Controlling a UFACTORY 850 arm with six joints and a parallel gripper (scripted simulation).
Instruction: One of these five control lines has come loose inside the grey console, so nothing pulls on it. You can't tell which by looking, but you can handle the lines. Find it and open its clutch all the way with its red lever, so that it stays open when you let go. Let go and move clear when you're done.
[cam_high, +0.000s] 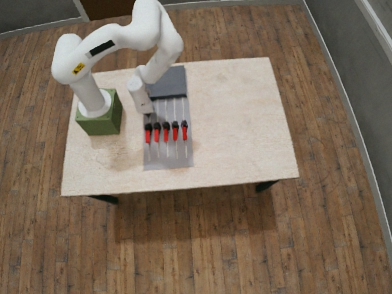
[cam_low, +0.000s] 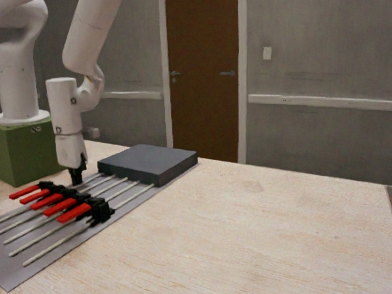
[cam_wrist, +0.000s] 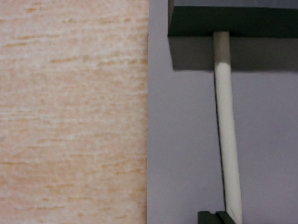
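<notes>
Right now my hand is 14 cm short of the grey base plate, 24 cm to the left of it and 2 cm above it.
</notes>
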